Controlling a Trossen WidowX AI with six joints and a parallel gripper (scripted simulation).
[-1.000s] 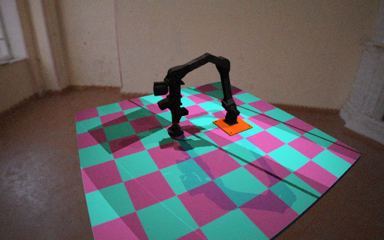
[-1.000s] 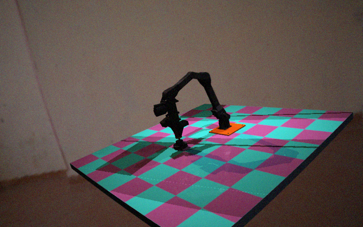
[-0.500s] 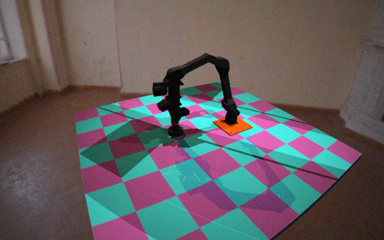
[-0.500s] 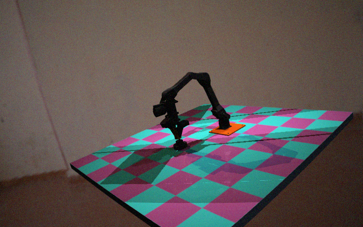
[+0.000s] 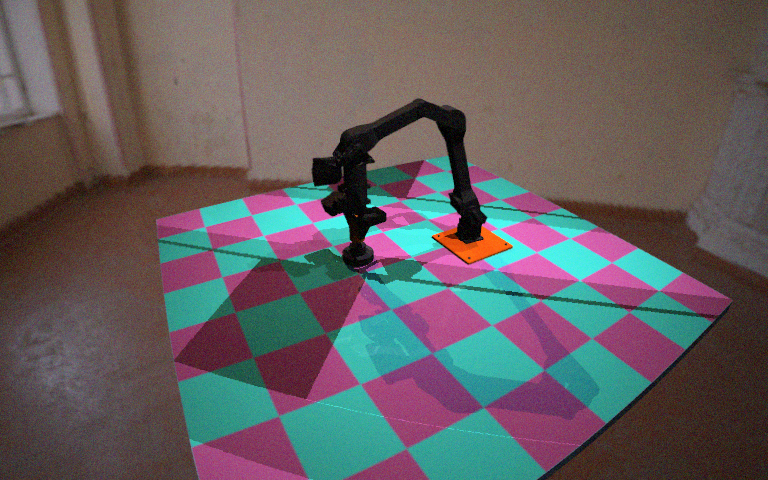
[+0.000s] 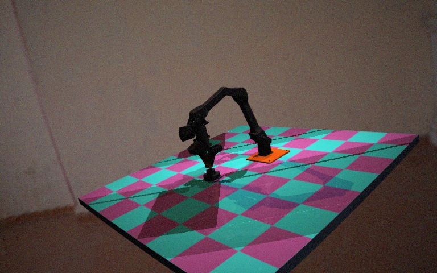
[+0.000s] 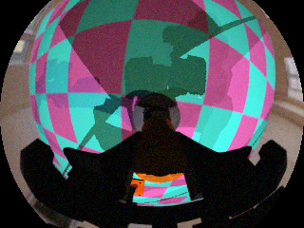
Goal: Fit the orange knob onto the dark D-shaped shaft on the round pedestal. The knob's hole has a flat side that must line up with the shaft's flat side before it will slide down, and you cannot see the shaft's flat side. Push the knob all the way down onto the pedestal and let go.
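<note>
Right now my gripper tip is 2 cm below the orange knob. Round my gripper tip: round pedestal: 4 cm below.
</note>
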